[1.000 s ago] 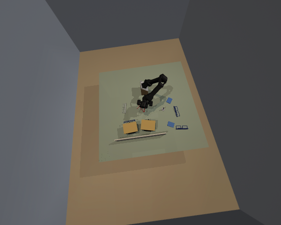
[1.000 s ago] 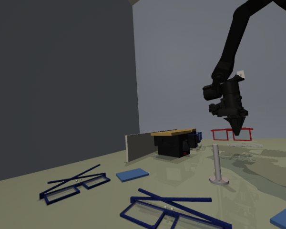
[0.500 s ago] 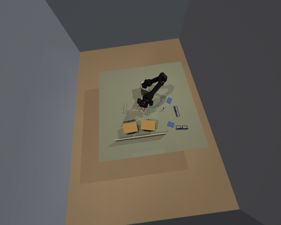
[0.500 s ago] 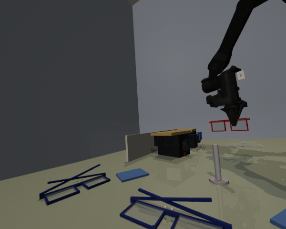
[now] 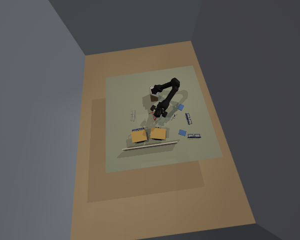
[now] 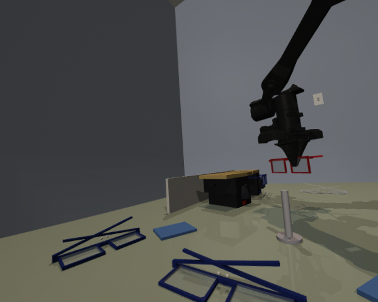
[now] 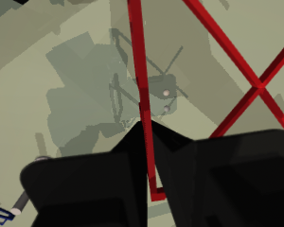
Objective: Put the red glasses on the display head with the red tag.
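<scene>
Right now the round base is 190 mm to the left of my gripper tip, 100 mm below it and 40 mm ahead of it. The rest, counted from my gripper tip: long low board (320 mm ahead, 190 mm to the right, 70 mm below); then display head (280 mm to the right, 160 mm ahead, 70 mm below).
</scene>
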